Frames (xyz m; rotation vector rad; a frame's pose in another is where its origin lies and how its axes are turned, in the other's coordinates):
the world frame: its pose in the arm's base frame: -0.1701 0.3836 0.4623 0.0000 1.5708 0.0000
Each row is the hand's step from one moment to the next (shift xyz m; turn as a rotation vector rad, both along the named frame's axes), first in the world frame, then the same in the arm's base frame.
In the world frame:
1: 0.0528 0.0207 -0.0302 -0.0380 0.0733 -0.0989
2: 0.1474 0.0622 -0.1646 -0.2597 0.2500 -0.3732
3: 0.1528 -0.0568 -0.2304 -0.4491 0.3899 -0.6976
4: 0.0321 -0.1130 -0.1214 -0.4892 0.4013 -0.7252
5: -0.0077 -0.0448 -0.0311 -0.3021 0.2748 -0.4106
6: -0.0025 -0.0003 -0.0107 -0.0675 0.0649 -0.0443
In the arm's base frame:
1: -0.0302 0.0207 -0.0528 -0.0989 0.0733 0.0380
2: -0.1646 0.0622 -0.1474 -0.3732 0.2500 0.2597
3: -0.2304 -0.0568 -0.1528 -0.6976 0.3899 0.4491
4: -0.1214 -0.1130 -0.0321 -0.7252 0.4013 0.4892
5: -0.0311 -0.0448 0.0077 -0.4106 0.2748 0.3021
6: -0.0107 -0.0003 0.0025 -0.0443 0.0649 0.0675

